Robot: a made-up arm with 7 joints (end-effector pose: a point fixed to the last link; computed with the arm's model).
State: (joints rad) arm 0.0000 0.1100 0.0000 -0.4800 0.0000 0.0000 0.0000
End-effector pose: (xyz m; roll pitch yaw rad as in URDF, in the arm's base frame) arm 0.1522 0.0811 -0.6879 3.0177 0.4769 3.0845
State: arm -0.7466 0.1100 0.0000 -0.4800 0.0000 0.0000 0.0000
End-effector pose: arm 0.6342 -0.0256 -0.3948 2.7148 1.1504 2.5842
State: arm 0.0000 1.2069 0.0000 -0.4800 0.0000 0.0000 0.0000
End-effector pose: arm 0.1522 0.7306 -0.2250 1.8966 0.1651 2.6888
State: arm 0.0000 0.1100 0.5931 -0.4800 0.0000 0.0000 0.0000
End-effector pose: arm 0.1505 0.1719 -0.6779 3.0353 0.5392 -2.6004
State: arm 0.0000 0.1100 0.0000 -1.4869 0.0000 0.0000 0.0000
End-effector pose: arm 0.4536 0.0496 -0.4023 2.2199 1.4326 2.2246
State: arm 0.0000 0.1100 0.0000 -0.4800 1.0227 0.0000 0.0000
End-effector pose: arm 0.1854 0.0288 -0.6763 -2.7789 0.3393 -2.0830
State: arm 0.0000 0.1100 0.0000 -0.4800 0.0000 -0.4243 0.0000
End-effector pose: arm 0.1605 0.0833 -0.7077 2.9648 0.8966 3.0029
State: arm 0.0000 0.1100 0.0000 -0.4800 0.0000 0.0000 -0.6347
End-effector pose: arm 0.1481 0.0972 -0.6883 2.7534 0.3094 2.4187
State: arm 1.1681 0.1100 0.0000 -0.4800 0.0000 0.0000 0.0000
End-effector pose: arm -0.6530 -0.0299 -0.3830 2.8402 -0.5995 -2.7413
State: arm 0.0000 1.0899 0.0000 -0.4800 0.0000 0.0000 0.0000
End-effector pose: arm 0.1522 0.6908 -0.3051 2.0042 0.2153 2.7092
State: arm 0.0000 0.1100 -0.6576 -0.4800 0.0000 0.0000 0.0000
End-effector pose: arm 0.0946 -0.0012 -0.6970 3.0467 0.4109 2.4430
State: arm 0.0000 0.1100 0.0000 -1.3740 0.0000 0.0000 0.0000
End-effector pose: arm 0.4363 0.0546 -0.4476 2.6275 1.3457 2.6383
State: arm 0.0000 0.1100 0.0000 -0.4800 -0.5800 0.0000 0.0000
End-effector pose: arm 0.1576 0.1170 -0.6811 2.7702 0.3297 2.4722
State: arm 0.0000 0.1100 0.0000 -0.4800 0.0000 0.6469 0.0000
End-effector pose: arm 0.1567 0.0776 -0.6559 3.0300 -0.1659 -3.1231
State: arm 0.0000 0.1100 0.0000 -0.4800 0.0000 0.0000 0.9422
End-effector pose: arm 0.1709 0.0685 -0.6795 -2.8068 0.3669 -2.1637
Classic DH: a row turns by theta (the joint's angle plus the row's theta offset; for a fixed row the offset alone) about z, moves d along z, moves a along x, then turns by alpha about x. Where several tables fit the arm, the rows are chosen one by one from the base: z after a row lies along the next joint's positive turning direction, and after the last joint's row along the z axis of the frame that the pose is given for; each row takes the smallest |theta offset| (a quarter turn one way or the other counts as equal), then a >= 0, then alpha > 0; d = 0 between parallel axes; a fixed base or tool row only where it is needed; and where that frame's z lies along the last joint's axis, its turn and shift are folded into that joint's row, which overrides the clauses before.
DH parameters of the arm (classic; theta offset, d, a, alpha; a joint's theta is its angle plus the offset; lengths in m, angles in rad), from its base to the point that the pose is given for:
base (fixed): 0 0.1034 -0.005 -1.2217
joint 1: 1.5708 0.0157 0.0359 1.5708
joint 2: 1.2217 0.007 0.013 -1.5708
joint 3: -1.5708 -0.347 0.04 -1.5708
joint 4: 0 -0.035 -0.031 1.5708
joint 5: 0 -0.436 -0.015 -1.5708
joint 6: 0 0.007 -0.027 1.5708
joint 7: 0.5984 0 -0.0266 3.1416
tool (fixed): -2.5432 -0.015 0 0

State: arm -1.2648 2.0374 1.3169 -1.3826 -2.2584 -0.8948 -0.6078
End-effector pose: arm -0.4544 0.2594 0.4901 0.3029 -0.0901 -2.2137
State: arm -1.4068 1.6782 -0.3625 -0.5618 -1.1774 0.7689 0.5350
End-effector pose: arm 0.2978 0.6027 0.4765 0.5834 0.5872 2.8484
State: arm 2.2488 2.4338 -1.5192 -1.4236 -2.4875 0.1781 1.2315
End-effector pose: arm -0.1854 0.5277 0.4095 -0.4307 0.9117 2.2213
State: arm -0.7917 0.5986 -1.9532 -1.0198 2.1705 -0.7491 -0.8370
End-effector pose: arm 0.3214 0.0601 -0.5792 2.4201 0.9295 2.0021
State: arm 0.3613 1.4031 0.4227 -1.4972 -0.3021 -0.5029 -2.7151
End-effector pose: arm 0.3713 0.5385 0.0682 -1.5863 -0.2538 -1.8016
